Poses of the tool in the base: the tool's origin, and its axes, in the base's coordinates. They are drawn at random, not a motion.
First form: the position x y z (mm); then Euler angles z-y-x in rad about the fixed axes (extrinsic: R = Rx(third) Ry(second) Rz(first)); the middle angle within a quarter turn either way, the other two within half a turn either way.
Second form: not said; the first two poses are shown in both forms.
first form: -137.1, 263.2, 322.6, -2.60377, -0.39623, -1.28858
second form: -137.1, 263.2, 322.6, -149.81, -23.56, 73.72
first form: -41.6, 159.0, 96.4, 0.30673, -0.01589, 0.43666
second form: -41.6, 159.0, 96.4, 15.66, -8.13, 23.76
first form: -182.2, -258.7, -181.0, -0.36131, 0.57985, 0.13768
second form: -182.2, -258.7, -181.0, -19.68, 33.79, -4.38
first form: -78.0, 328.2, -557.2, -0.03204, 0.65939, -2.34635
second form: -78.0, 328.2, -557.2, -27.70, -26.84, -128.33
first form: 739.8, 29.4, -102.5, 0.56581, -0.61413, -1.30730
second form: 739.8, 29.4, -102.5, 41.45, 23.01, -76.63
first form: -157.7, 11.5, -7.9, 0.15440, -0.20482, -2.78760
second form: -157.7, 11.5, -7.9, -4.41, 13.99, -161.17
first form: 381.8, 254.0, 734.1, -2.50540, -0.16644, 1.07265
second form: 381.8, 254.0, 734.1, -168.12, 35.85, -54.46
